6 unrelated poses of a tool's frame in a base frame.
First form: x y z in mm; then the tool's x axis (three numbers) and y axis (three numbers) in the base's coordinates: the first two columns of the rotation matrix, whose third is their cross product.
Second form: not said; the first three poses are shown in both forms.
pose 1, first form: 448.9, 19.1, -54.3, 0.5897, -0.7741, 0.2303, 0.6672, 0.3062, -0.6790
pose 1, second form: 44.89, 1.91, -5.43, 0.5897, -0.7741, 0.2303, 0.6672, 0.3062, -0.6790
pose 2, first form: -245.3, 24.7, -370.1, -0.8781, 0.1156, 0.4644, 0.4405, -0.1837, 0.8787
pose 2, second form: -24.53, 2.47, -37.01, -0.8781, 0.1156, 0.4644, 0.4405, -0.1837, 0.8787
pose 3, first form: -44.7, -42.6, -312.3, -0.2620, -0.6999, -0.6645, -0.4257, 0.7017, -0.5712
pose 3, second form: -4.47, -4.26, -31.23, -0.2620, -0.6999, -0.6645, -0.4257, 0.7017, -0.5712
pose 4, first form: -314.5, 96.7, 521.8, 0.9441, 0.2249, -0.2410, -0.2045, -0.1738, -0.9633
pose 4, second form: -31.45, 9.67, 52.18, 0.9441, 0.2249, -0.2410, -0.2045, -0.1738, -0.9633
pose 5, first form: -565.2, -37.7, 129.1, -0.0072, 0.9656, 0.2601, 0.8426, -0.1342, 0.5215
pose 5, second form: -56.52, -3.77, 12.91, -0.0072, 0.9656, 0.2601, 0.8426, -0.1342, 0.5215
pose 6, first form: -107.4, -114.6, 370.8, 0.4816, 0.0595, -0.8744, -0.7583, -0.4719, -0.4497
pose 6, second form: -10.74, -11.46, 37.08, 0.4816, 0.0595, -0.8744, -0.7583, -0.4719, -0.4497
